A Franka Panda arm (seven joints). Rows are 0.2 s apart.
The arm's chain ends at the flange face. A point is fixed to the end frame.
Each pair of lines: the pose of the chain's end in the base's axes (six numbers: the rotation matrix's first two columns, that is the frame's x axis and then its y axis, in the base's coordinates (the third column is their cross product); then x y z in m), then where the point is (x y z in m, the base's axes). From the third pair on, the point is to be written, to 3 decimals.
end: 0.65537 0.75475 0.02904 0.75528 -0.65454 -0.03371 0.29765 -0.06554 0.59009
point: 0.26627 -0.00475 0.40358
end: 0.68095 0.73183 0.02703 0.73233 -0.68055 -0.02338 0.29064 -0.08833 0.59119
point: 0.26254 -0.02808 0.40399
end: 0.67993 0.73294 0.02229 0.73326 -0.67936 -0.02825 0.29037 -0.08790 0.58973
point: 0.261 -0.028 0.403
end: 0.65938 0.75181 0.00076 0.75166 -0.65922 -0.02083 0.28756 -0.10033 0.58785
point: 0.255 -0.045 0.400
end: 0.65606 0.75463 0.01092 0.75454 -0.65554 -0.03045 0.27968 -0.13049 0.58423
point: 0.247 -0.073 0.397
